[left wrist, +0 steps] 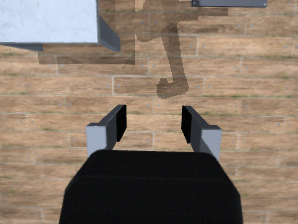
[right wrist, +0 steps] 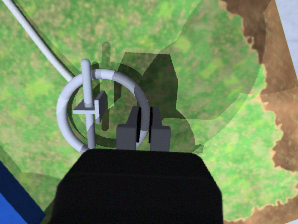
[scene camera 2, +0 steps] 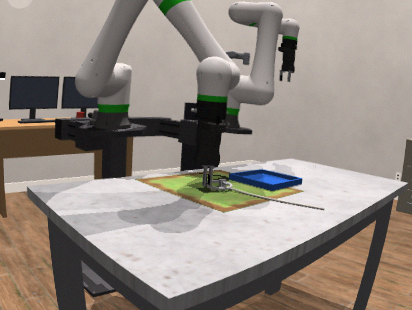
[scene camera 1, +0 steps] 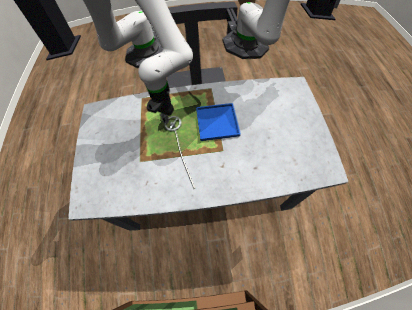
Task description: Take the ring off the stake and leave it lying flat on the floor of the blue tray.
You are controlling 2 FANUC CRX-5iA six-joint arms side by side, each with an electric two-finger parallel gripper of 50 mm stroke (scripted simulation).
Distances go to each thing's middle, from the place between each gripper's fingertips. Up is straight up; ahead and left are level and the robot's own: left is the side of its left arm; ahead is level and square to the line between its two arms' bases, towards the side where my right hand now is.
Right now the grey stake [right wrist: 88,106] is 40 mm to the left of my right hand [scene camera 2: 206,185], 30 mm ahead of it and 10 mm below it. The rest, counted from my right hand: blue tray [scene camera 1: 214,120]: 260 mm to the left, 20 mm below, 20 mm ahead; then grey ring [right wrist: 109,74]: 30 mm to the left, 20 mm ahead, 10 mm below.
My left gripper is now 70 cm to the left of the blue tray, 49 cm short of it and 42 cm above it. Round my left hand: grey stake: 92 cm to the right, 50 cm ahead, 42 cm below; grey ring: 92 cm to the right, 48 cm ahead, 42 cm below.
